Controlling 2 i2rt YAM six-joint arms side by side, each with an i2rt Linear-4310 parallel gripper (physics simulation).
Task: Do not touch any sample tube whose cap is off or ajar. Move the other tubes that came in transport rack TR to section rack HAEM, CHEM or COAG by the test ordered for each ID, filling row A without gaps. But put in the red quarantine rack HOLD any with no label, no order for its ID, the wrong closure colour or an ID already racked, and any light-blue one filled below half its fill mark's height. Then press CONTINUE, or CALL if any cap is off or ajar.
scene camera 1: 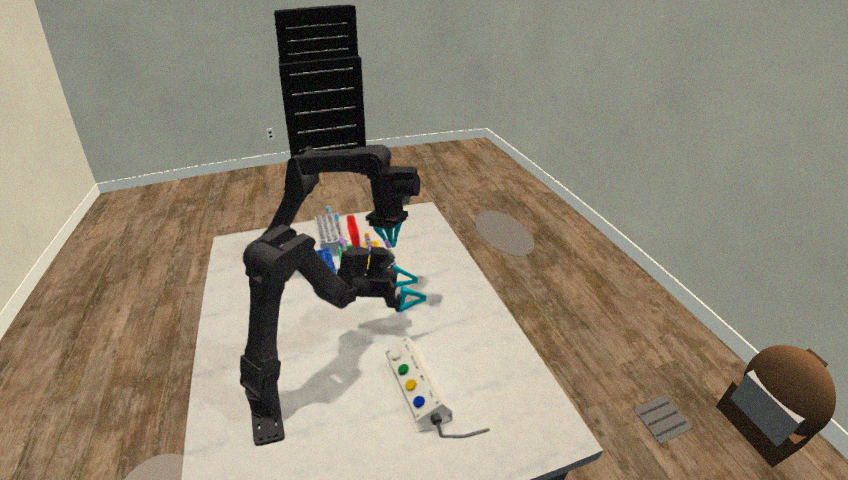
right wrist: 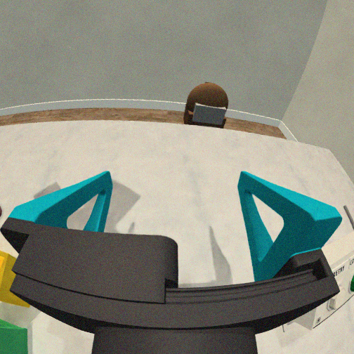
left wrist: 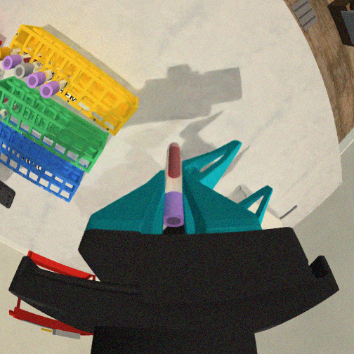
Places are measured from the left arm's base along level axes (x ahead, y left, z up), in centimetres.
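Where they show: left gripper, fingertip midpoint: [scene camera 1: 391, 246]; right gripper, fingertip midpoint: [scene camera 1: 421, 288]; right arm's base at its link origin: [scene camera 1: 266, 408].
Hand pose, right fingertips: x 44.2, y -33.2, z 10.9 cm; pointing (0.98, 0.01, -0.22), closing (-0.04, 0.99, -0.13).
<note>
Things, the pixels of their top centre, and the offset from my right fingertips. Level surfaces: height alone.
- red rack at its top centre: [scene camera 1: 352, 224] dy +46.6, dx -16.1, dz -5.2 cm
- grey transport rack at its top centre: [scene camera 1: 329, 227] dy +46.0, dx -24.5, dz -5.2 cm
- button box at its top centre: [scene camera 1: 416, 369] dy -25.2, dx -6.4, dz -2.5 cm
- white table at its surface level: dz -10.9 cm
My left gripper [scene camera 1: 391, 240] [left wrist: 173, 177] is shut on a purple-capped tube [left wrist: 173, 207] with dark red content, held above the table beyond the end of the yellow rack [left wrist: 80, 75]. Its label cannot be read. Several tubes, purple-, grey- and orange-capped, stand in the yellow rack. The green rack [left wrist: 55, 122] and the blue rack [left wrist: 42, 160] lie beside it. In scene camera 1 the red rack [scene camera 1: 353, 230] and the grey transport rack [scene camera 1: 328, 231] stand at the back. My right gripper [scene camera 1: 411, 288] [right wrist: 174, 178] is open and empty, low over the table.
A button box [scene camera 1: 419, 383] with green, yellow and blue buttons and a cable lies on the white table [scene camera 1: 476, 356], in front of the right gripper. The right arm's dark wrist hides part of the racks in scene camera 1. A red frame [left wrist: 55, 265] shows behind the left gripper.
</note>
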